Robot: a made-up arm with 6 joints.
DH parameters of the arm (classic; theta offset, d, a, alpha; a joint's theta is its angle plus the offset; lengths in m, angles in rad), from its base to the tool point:
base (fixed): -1.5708 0.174 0 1.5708
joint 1: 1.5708 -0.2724 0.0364 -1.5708
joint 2: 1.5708 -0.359 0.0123 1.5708
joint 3: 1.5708 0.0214 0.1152 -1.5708
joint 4: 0 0.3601 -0.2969 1.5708
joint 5: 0 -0.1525 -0.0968 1.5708
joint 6: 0 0.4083 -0.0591 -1.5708
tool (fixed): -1.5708 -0.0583 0 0
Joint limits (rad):
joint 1: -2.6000..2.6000
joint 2: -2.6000..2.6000
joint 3: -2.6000..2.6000
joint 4: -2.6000..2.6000
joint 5: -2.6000..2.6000
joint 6: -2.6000..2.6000
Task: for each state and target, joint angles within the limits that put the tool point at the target. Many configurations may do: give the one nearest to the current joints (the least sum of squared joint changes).
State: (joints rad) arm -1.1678 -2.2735 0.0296 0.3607 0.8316 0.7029
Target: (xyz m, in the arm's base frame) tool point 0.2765 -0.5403 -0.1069
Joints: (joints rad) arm -0.7800 -2.3150 0.1212 0.3518 0.2991 0.6037
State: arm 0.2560 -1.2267 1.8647 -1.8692 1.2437 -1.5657
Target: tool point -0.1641 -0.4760 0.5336
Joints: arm 0.6980 -0.5504 0.9589 -1.6886 2.1299 -1.3304
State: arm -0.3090 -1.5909 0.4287 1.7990 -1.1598 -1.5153
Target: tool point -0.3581 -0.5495 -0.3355
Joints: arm -0.0649 -1.8536 0.5244 1.5065 -1.2737 -1.4966
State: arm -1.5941 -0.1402 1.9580 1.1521 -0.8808 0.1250
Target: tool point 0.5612 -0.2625 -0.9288
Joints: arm -1.9709 -0.0248 1.6325 1.3185 -1.7075 -0.0218
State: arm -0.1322 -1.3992 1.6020 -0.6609 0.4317 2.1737
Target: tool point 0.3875 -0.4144 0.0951
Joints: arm 0.1370 -1.3492 1.6954 -0.6432 0.6282 2.2404
